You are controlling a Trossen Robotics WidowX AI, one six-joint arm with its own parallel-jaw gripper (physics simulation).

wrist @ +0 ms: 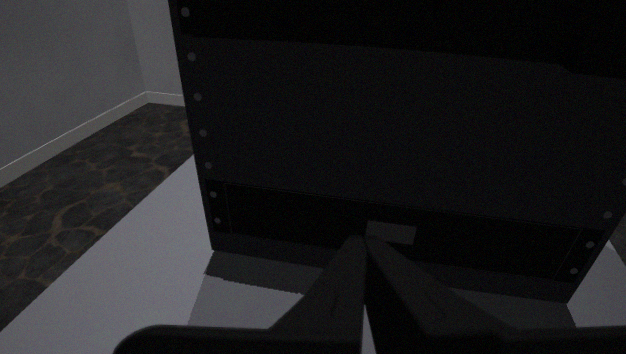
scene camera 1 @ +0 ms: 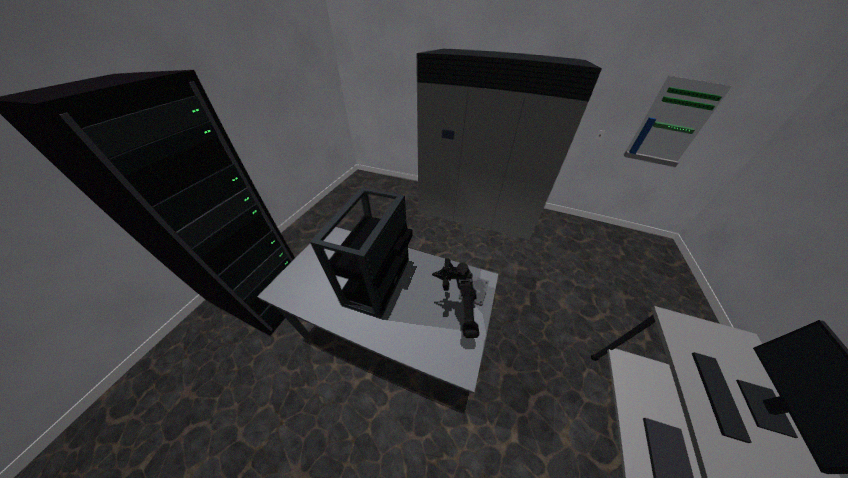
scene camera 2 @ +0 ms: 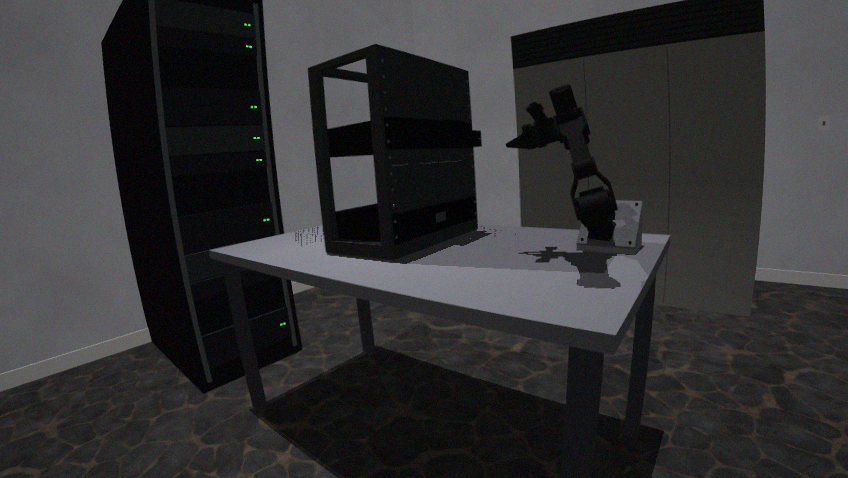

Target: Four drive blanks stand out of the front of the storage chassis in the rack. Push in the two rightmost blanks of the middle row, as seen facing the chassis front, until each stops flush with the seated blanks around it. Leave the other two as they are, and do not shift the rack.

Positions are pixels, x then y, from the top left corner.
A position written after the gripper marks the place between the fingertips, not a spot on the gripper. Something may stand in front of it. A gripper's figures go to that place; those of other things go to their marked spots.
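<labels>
The gripper (wrist: 361, 248) is 11 cm from the lens; a rack (wrist: 478, 146) is 39 cm from the lens.
</labels>
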